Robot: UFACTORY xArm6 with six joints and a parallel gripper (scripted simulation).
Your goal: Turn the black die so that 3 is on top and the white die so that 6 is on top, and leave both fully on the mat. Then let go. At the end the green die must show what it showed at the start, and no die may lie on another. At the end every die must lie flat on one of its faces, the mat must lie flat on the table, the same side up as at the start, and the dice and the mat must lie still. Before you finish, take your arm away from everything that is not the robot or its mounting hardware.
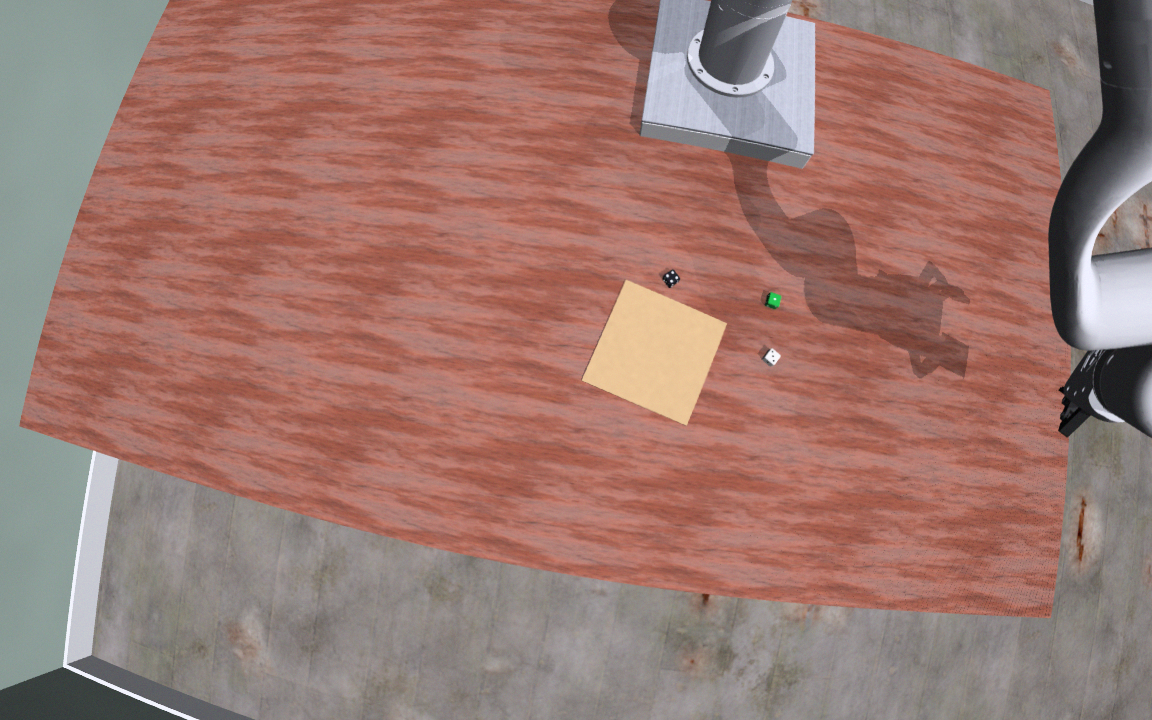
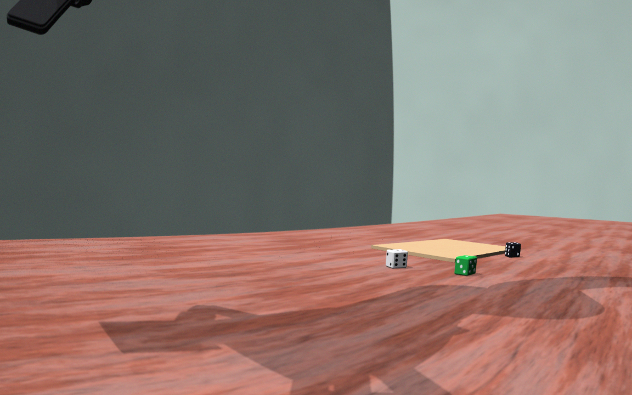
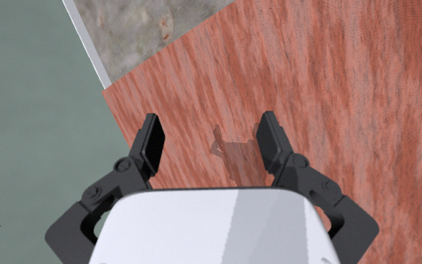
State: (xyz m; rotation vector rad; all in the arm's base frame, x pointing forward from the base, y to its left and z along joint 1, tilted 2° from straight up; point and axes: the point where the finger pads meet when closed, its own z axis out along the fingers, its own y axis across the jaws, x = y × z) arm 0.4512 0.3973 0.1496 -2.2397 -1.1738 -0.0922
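The black die is 13 cm behind my hand, 49 cm to the right of it and 19 cm below it. The rest, counted from my hand: green die 11 cm behind, 35 cm to the right, 19 cm below; then white die 3 cm behind, 36 cm to the right, 19 cm below; then tan mat 4 cm behind, 51 cm to the right, 19 cm below.
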